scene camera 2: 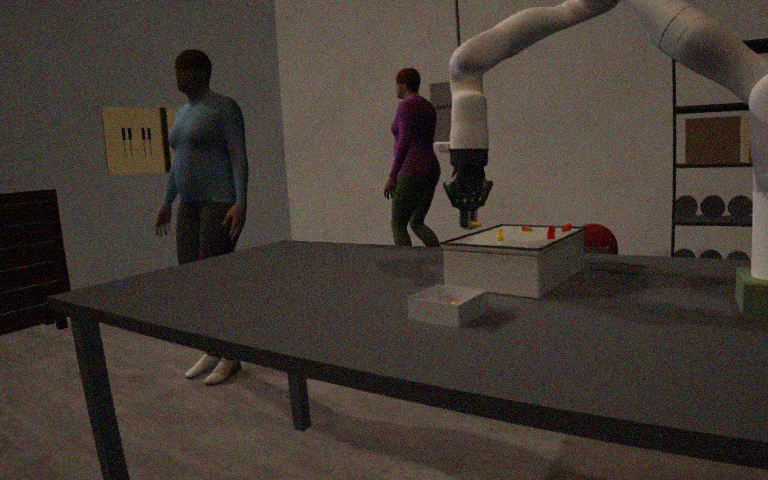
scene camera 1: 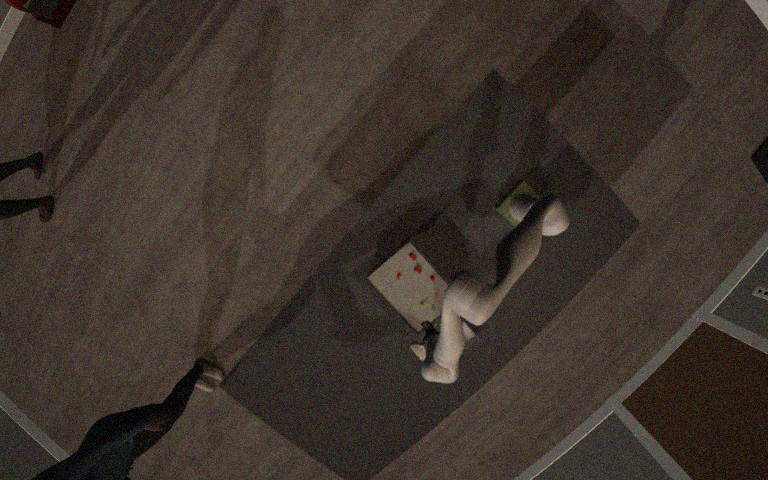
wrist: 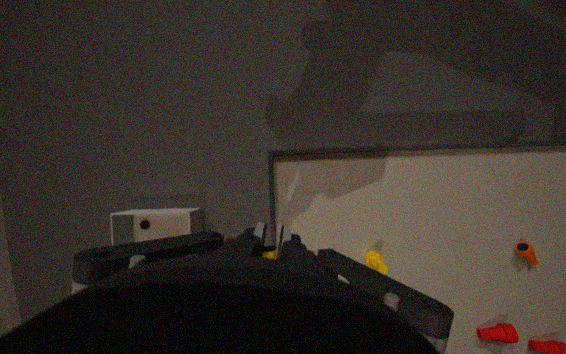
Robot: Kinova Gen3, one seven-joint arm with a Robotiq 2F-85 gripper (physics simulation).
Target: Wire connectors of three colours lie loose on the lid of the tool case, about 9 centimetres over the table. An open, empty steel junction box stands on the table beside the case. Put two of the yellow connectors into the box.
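Frame: origin at the arm's base, x left, y back, z up, level; centimetres.
Seen in the pictures: gripper, between the fingertips: (scene camera 2: 468, 229) (scene camera 1: 430, 326) (wrist: 272, 237); arm's base, origin of its link: (scene camera 1: 521, 207).
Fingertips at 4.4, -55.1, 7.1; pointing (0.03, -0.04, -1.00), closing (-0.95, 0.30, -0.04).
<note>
Pixels of each thing's top centre, then the offset from my fingertips to it, as dx, dy, dz. Level surfaces: height alone.
- tool case, centre of its top: (wrist: 444, 265) (scene camera 2: 515, 234) (scene camera 1: 412, 290) -14.1, +5.4, -3.0
- steel junction box, centre of its top: (wrist: 150, 255) (scene camera 2: 447, 294) (scene camera 1: 461, 337) +16.0, +2.5, -9.1
- orange connector, centre of its top: (wrist: 536, 257) (scene camera 2: 527, 225) (scene camera 1: 397, 276) -21.8, +5.8, -2.2
- dark table, height of its surface: dz -12.9
My gripper (scene camera 2: 468, 221) (wrist: 272, 237) is shut on a yellow connector (scene camera 2: 475, 224) (wrist: 270, 254) and holds it a little above the lid's edge, at the case corner nearest the box. Another yellow connector (scene camera 1: 422, 302) (scene camera 2: 500, 234) (wrist: 375, 262) is on the lid of the tool case (scene camera 1: 396, 283) (scene camera 2: 489, 271) (wrist: 425, 200). The steel junction box (scene camera 2: 431, 310) (wrist: 170, 226) stands on the table beside the case. A small bit of yellow (scene camera 2: 453, 303) shows at its near wall, apparently a connector inside; the rest of the inside is hidden.
Red connectors (scene camera 1: 417, 269) (scene camera 2: 551, 232) (wrist: 497, 333) and an orange connector (scene camera 1: 398, 275) (scene camera 2: 526, 228) (wrist: 526, 253) lie farther along the lid. The case walls rise above the dark table (scene camera 1: 339, 396) (scene camera 2: 254, 294). Two people stand beyond the table in scene camera 2.
</note>
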